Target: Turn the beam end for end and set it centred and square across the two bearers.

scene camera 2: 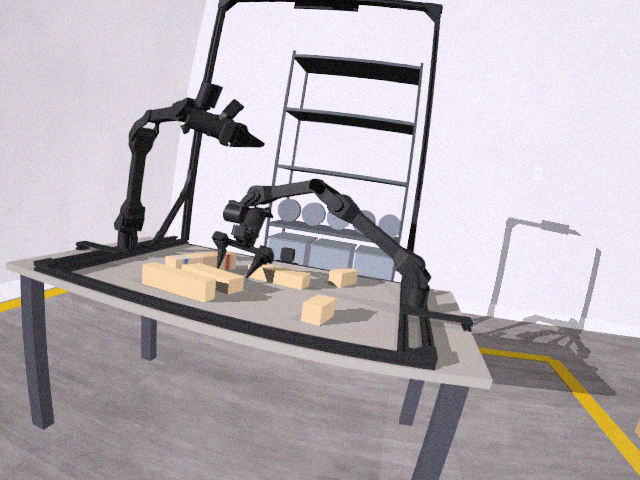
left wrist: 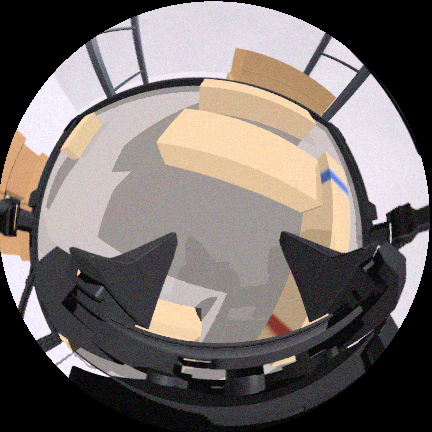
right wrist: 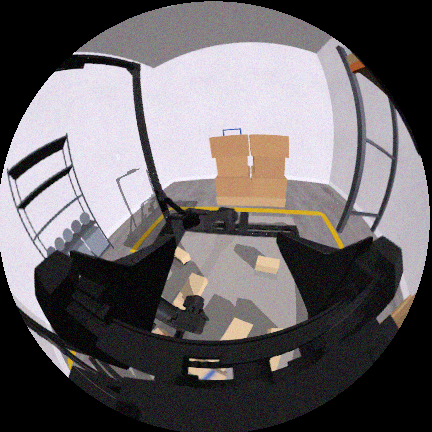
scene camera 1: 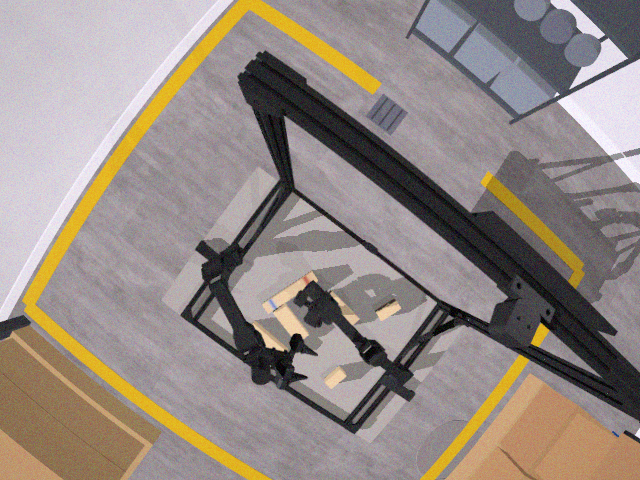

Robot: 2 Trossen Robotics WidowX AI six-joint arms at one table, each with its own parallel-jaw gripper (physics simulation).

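Places are measured from the left arm's base along level axes (x left, y back, z up), in metres.
Pixels of known places: left gripper, between the fingertips: [left wrist: 229,237] [right wrist: 203,331] [scene camera 1: 306,310]; right gripper, between the fingertips: [scene camera 2: 262,145] [right wrist: 227,239] [scene camera 1: 312,366]; left arm's base, origin of its link: [scene camera 2: 414,306] [right wrist: 229,227] [scene camera 1: 398,370]; right arm's base, origin of its link: [scene camera 2: 126,248] [left wrist: 370,235] [scene camera 1: 235,252].
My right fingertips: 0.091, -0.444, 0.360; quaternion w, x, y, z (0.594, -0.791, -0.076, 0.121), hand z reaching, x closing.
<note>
Ahead of a thing's pixels: the offset from my right fingertips to its top centre, as dx, dy, dz.
The pale wood beam {-0.098, -0.181, -0.330} [scene camera 1: 290,292] [scene camera 2: 206,258] [left wrist: 341,220] has a blue band near one end and a red band near the other; in scene camera 1 blue is lower left, red upper right. It lies across the ends of two roughly parallel blocks, one {+0.012, -0.096, -0.342} [scene camera 1: 291,321] [scene camera 2: 212,275] [left wrist: 240,150] [right wrist: 237,329] by the blue end and one {-0.165, +0.042, -0.342} [scene camera 1: 348,311] [scene camera 2: 290,279] [right wrist: 195,285] by the red; contact is unclear. My left gripper [scene camera 1: 307,308] [scene camera 2: 233,271] [left wrist: 229,237] is open and empty, low between these blocks. My right gripper [scene camera 1: 310,365] [scene camera 2: 262,143] [right wrist: 227,239] is open and empty, high above the table.
Another long block {+0.136, -0.131, -0.330} [scene camera 1: 267,334] [scene camera 2: 178,281] [left wrist: 255,104] lies beside the blue-end block. Two short blocks stand apart: one {+0.102, +0.220, -0.336} [scene camera 1: 334,377] [scene camera 2: 317,310] [left wrist: 82,137] [right wrist: 267,264] and another {-0.289, +0.219, -0.336} [scene camera 1: 388,308] [scene camera 2: 342,277] [right wrist: 182,255]. A black frame [scene camera 2: 258,330] runs round the table.
</note>
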